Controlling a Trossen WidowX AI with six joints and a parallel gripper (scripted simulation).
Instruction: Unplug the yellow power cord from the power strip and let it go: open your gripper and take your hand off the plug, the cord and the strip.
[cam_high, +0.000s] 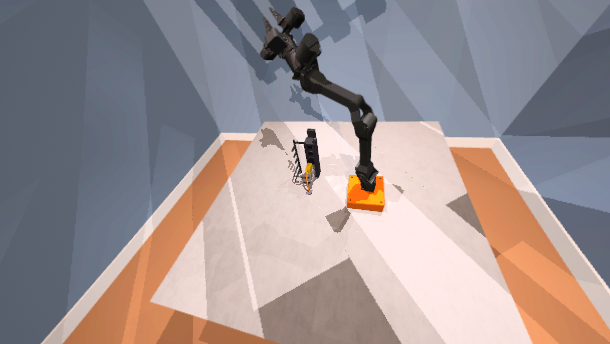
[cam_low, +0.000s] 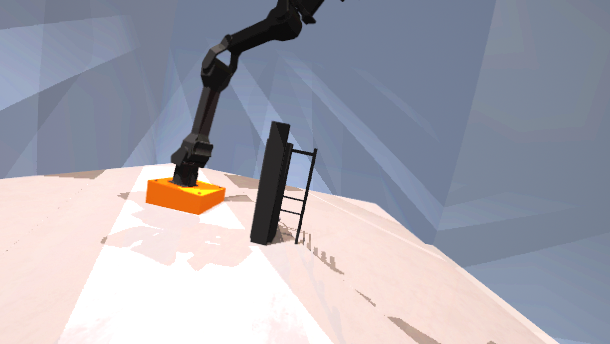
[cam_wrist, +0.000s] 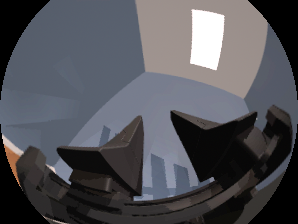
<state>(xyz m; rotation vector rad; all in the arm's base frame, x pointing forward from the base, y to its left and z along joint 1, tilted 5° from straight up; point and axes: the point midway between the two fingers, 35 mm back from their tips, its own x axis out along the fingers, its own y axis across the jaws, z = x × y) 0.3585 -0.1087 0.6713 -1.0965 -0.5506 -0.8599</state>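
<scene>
The yellow plug lies 600 mm below my gripper tip, 110 mm behind it and 90 mm to the left of it. Round my gripper tip: black ladder-like rack 620 mm below, 50 mm to the left, 20 mm behind.
</scene>
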